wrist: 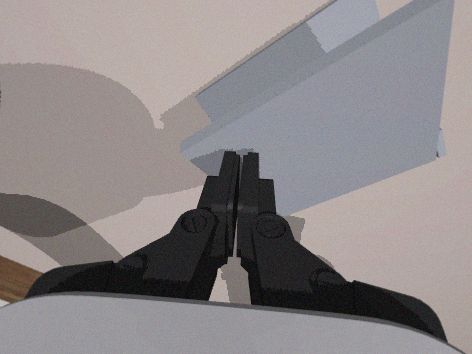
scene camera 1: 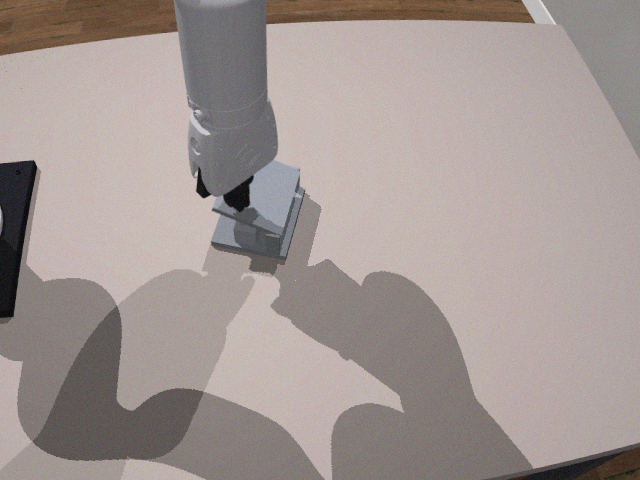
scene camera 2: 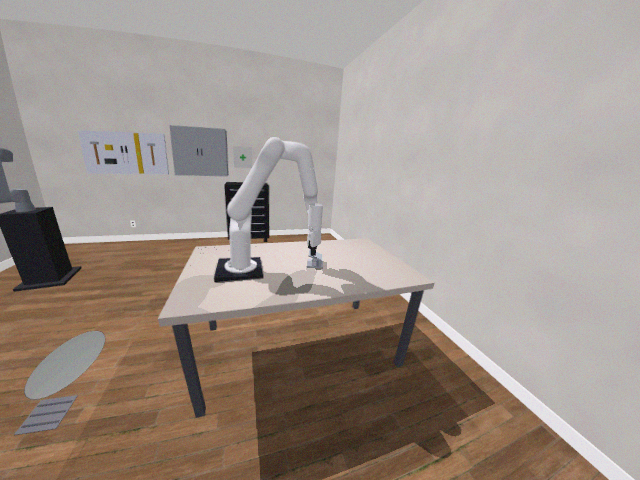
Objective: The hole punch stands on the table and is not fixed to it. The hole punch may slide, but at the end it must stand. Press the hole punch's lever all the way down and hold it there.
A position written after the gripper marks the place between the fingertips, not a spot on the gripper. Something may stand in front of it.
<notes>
In view: the gripper (scene camera 1: 237,202) and a flat lever (scene camera 1: 271,192).
The flat lever is seen too in the wrist view (wrist: 369,109). The gripper is seen too in the wrist view (wrist: 241,176).
</notes>
